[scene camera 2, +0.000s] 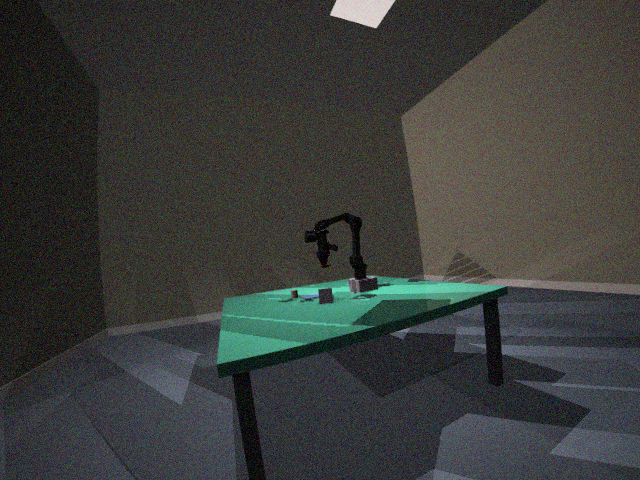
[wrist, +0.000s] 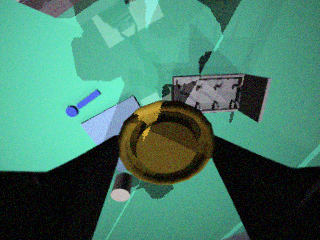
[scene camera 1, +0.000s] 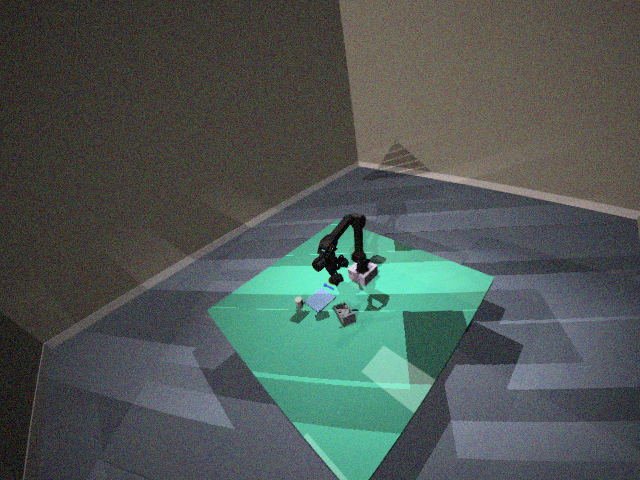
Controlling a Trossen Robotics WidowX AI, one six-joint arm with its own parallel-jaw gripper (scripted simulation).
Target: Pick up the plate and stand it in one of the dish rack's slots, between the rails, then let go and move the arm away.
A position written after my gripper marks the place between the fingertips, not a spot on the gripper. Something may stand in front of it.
My gripper (wrist: 165, 140) carries a yellow-brown plate (wrist: 165, 142).
